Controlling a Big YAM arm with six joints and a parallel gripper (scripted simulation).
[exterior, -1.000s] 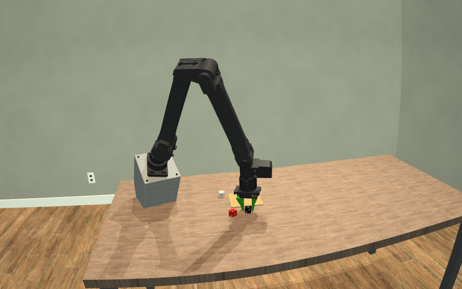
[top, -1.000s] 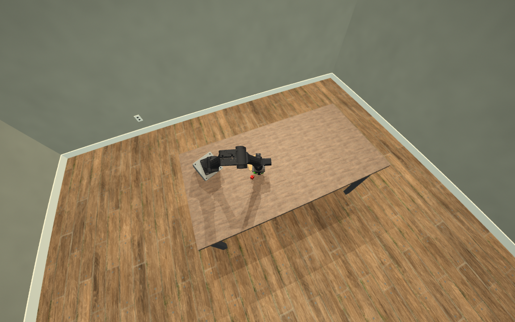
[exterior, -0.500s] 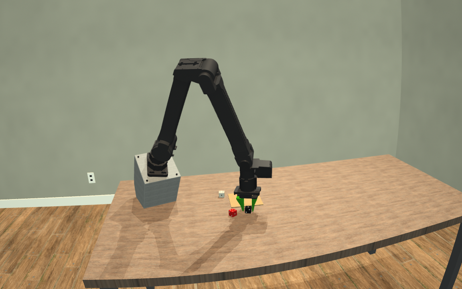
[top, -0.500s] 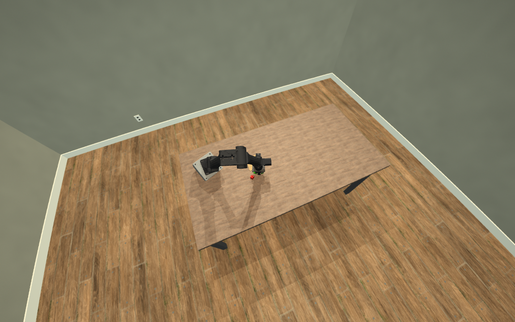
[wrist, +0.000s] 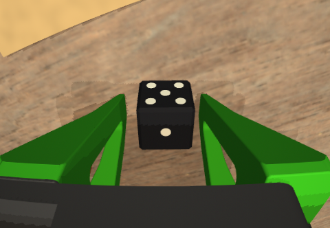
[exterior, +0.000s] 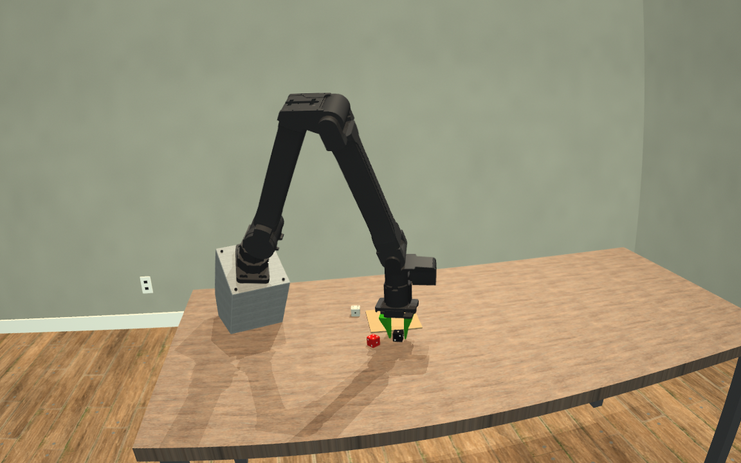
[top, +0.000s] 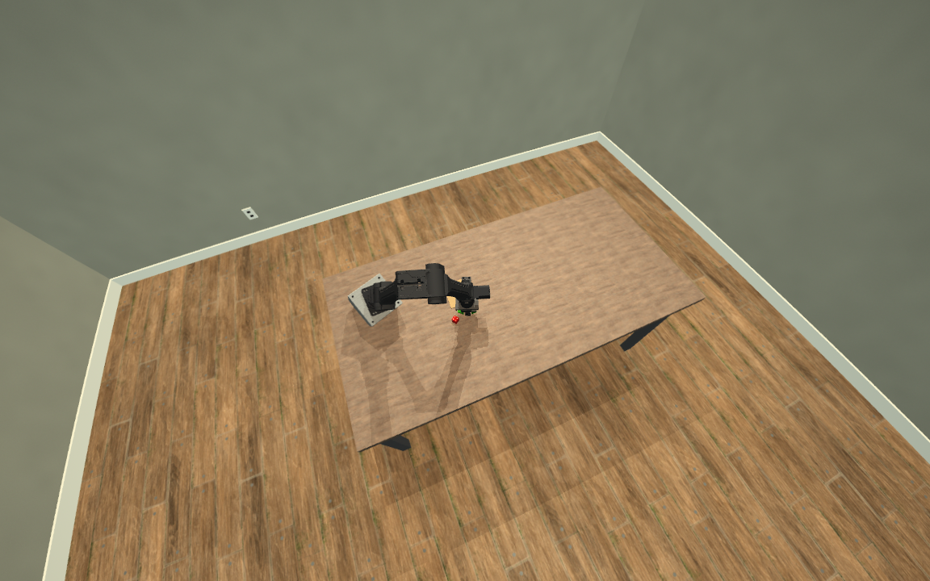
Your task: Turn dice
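The black die is right at my hand. From my hand the other things lie so: tan mat: 30 mm ahead, 120 mm to the left, 10 mm below; then white die: 60 mm behind, 190 mm to the left; then red die: 70 mm behind.
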